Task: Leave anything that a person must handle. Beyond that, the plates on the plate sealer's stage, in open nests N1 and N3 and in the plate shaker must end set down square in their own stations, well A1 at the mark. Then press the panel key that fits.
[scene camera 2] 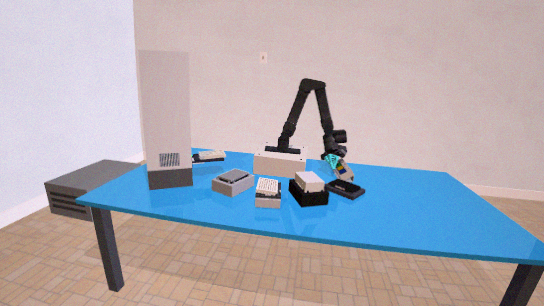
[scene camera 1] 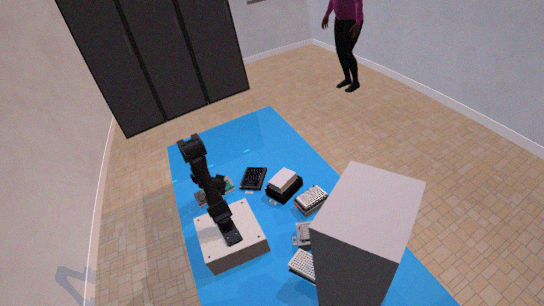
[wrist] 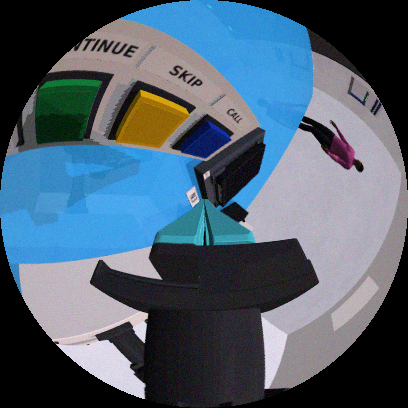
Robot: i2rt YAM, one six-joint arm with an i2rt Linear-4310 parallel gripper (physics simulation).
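Observation:
My gripper (scene camera 1: 228,184) (scene camera 2: 331,160) (wrist: 203,204) is shut and empty, just beside the key panel (scene camera 1: 201,198) (scene camera 2: 349,175) (wrist: 172,59). In the wrist view the green key (wrist: 67,111), yellow SKIP key (wrist: 151,122) and blue CALL key (wrist: 206,139) lie beyond the fingertips. The black plate (scene camera 1: 254,177) (scene camera 2: 347,186) (wrist: 242,172) sits in its dark nest. A white block (scene camera 1: 283,179) (scene camera 2: 309,181) lies on a black base. A white plate (scene camera 1: 312,198) (scene camera 2: 267,185) lies on a low light station. Another white plate (scene camera 1: 303,262) (scene camera 2: 212,154) is farther off.
A tall pale tower (scene camera 1: 367,205) (scene camera 2: 167,110) stands on the blue table (scene camera 1: 235,122) (scene camera 2: 425,215), partly hiding plates in the first scene view. A grey station with a dark top (scene camera 2: 233,178) is near it. A person (scene camera 1: 348,45) (wrist: 340,150) stands beyond the table.

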